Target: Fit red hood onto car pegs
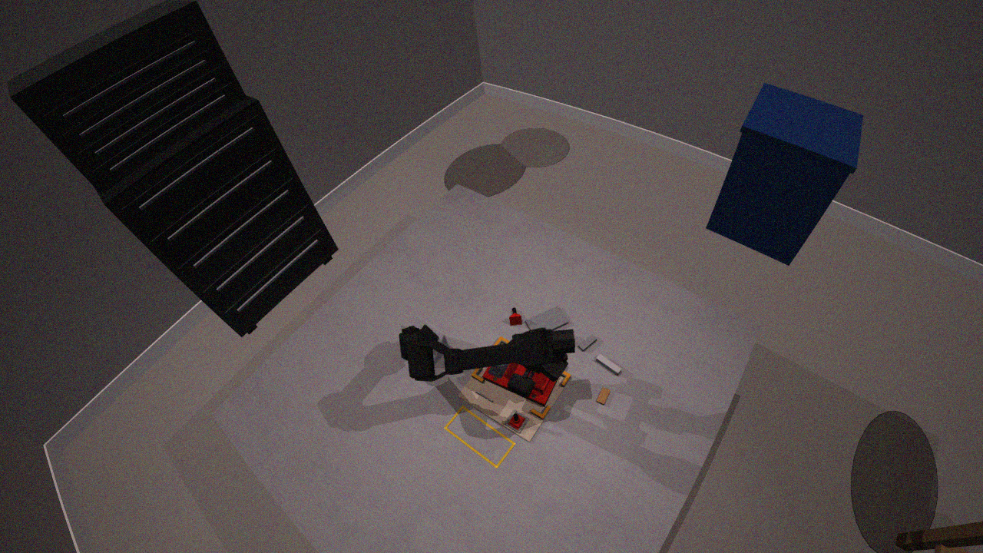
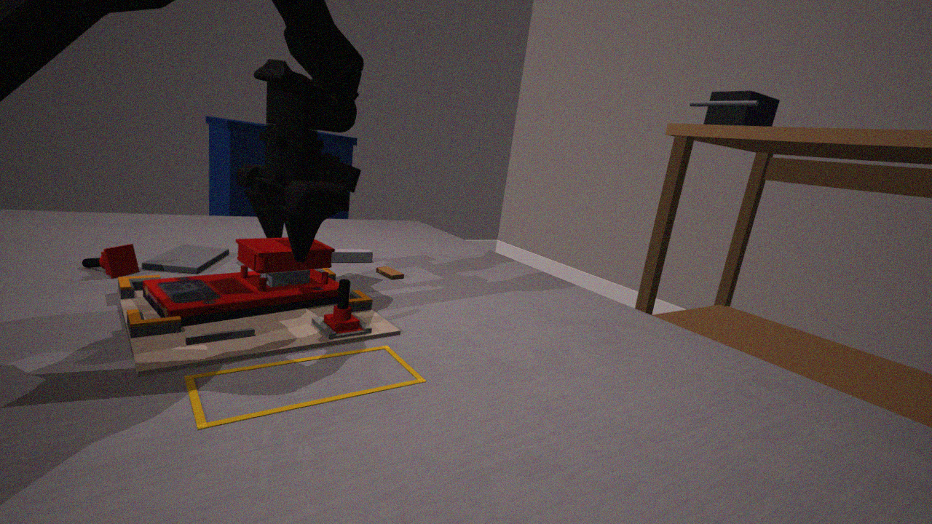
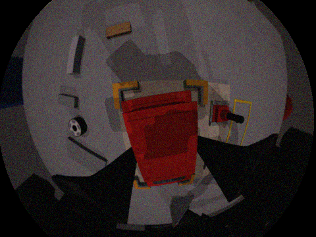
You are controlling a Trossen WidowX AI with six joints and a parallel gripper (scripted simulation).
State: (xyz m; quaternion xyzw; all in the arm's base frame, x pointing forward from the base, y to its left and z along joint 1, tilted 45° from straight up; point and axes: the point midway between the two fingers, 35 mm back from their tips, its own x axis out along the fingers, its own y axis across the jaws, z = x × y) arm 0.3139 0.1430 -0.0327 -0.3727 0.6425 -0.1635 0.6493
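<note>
My gripper tip is now right at the red hood. Round my gripper tip: small wooden block: 180 mm ahead, 100 mm to the left, 60 mm below; then pale baseplate: 30 mm behind, 30 mm to the right, 50 mm below; then grey engine block: 40 mm below.
</note>
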